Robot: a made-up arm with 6 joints. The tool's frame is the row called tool. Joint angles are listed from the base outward. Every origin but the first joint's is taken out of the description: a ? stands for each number. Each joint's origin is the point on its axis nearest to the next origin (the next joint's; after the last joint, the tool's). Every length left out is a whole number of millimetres.
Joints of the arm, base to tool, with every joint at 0 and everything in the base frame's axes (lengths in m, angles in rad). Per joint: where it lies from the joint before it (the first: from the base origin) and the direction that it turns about. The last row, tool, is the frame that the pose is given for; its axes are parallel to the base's.
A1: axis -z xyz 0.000 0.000 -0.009
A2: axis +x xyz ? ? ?
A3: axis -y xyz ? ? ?
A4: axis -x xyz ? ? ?
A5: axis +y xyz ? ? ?
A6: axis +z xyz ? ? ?
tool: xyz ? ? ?
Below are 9 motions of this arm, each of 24 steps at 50 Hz.
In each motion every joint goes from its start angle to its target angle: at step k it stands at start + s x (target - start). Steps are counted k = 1, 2, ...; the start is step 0. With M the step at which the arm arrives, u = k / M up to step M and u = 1 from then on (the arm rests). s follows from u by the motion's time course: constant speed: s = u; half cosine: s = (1 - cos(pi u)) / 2; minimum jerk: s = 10 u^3 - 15 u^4 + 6 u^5.
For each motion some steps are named. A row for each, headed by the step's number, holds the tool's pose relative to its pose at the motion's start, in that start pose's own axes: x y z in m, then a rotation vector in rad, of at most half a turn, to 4 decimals.
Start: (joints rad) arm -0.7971 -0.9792 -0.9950 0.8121 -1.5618 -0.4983
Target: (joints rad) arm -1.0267 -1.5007 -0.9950 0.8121 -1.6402 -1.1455
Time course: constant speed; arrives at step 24
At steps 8, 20, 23, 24:
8: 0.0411 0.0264 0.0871 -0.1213 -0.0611 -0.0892
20: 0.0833 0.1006 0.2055 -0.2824 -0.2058 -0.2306
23: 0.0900 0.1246 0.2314 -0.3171 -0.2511 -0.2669
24: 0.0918 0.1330 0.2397 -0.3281 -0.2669 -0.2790

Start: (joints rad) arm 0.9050 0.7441 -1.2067 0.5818 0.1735 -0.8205
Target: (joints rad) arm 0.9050 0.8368 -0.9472 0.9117 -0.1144 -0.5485
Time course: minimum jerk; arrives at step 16
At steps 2, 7, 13, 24:
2: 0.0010 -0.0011 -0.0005 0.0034 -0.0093 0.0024
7: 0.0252 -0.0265 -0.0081 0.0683 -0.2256 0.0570
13: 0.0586 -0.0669 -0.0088 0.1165 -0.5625 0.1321
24: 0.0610 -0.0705 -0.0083 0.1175 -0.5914 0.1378

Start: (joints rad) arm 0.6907 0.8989 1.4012 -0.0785 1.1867 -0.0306
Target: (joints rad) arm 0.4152 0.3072 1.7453 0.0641 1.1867 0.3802
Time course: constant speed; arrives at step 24
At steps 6, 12, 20, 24:
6: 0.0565 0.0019 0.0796 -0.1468 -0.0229 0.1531
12: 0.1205 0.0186 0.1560 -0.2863 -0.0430 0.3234
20: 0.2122 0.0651 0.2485 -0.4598 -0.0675 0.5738
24: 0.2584 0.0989 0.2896 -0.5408 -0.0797 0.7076

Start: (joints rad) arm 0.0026 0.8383 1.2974 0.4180 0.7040 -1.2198
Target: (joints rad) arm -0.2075 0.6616 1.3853 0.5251 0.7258 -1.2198
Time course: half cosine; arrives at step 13
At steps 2, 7, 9, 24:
2: 0.0031 0.0055 0.0023 -0.0030 -0.0084 0.0088
7: 0.0272 0.0564 0.0203 -0.0211 -0.0785 0.0882
9: 0.0362 0.0804 0.0270 -0.0246 -0.1075 0.1245
24: 0.0439 0.1043 0.0325 -0.0255 -0.1341 0.1599

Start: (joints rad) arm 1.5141 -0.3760 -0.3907 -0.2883 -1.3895 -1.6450
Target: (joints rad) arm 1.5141 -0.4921 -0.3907 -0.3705 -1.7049 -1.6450
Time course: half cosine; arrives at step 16
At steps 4, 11, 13, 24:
4: -0.0051 0.0031 -0.0019 0.0484 -0.0031 0.0027
11: -0.0275 0.0178 -0.0106 0.2579 -0.0147 0.0177
13: -0.0325 0.0213 -0.0126 0.3038 -0.0168 0.0217
24: -0.0355 0.0234 -0.0138 0.3319 -0.0180 0.0243

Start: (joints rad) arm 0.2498 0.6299 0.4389 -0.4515 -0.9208 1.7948
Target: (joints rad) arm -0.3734 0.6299 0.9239 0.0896 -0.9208 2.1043
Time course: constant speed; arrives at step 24
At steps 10, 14, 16, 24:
10: 0.0353 -0.0491 -0.0629 -0.0084 -0.0781 0.3344
14: 0.0484 -0.0592 -0.0859 -0.0273 -0.1070 0.4560
16: 0.0545 -0.0623 -0.0970 -0.0395 -0.1203 0.5139
24: 0.0739 -0.0626 -0.1398 -0.1041 -0.1632 0.7251

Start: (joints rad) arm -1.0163 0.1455 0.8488 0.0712 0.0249 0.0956
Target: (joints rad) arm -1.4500 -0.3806 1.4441 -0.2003 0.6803 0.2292
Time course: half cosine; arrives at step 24
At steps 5, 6, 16, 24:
5: 0.0370 0.0053 0.0007 0.0243 0.0051 0.0822
6: 0.0523 0.0083 0.0008 0.0344 0.0070 0.1176
16: 0.2482 0.0930 0.0003 0.1504 0.0160 0.6753
24: 0.3124 0.1499 0.0038 0.1709 0.0070 0.9355

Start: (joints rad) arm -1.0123 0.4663 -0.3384 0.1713 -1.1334 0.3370
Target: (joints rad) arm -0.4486 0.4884 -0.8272 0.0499 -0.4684 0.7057
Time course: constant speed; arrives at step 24
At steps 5, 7, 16, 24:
5: -0.0449 0.0077 0.0139 0.0349 0.2028 -0.0261
7: -0.0645 0.0122 0.0175 0.0582 0.2795 -0.0405
16: -0.1650 0.0468 0.0219 0.2279 0.5821 -0.1303
24: -0.2683 0.1045 0.0126 0.4602 0.7727 -0.2367

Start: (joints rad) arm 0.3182 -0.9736 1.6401 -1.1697 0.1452 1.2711
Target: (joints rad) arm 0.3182 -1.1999 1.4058 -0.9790 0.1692 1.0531
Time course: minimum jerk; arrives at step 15
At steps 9, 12, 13, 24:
9: -0.0599 -0.0416 -0.0370 0.1677 0.1935 -0.2403
12: -0.0795 -0.0534 -0.0476 0.2239 0.2810 -0.3247
13: -0.0822 -0.0551 -0.0490 0.2318 0.2947 -0.3369
24: -0.0835 -0.0559 -0.0497 0.2358 0.3016 -0.3429

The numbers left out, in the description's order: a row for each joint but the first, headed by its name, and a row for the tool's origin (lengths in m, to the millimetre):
A2: -0.064 -0.002 0.000
A3: 0.000 -0.353 0.013
A4: 0.091 0.000 0.290
A5: 0.000 -0.044 -0.143
A6: 0.097 0.000 0.002
tool: -0.105 -0.191 0.000

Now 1 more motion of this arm.
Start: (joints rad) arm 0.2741 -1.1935 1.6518 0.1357 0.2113 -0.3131
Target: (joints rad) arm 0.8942 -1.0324 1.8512 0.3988 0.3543 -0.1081
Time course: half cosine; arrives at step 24
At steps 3, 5, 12, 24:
3: 0.0012 -0.0007 0.0070 -0.0235 0.0139 0.0005
5: 0.0034 -0.0015 0.0193 -0.0638 0.0380 0.0015
12: 0.0238 0.0058 0.1004 -0.3119 0.1899 0.0123
24: 0.0704 0.0502 0.2091 -0.6306 0.3927 0.0349

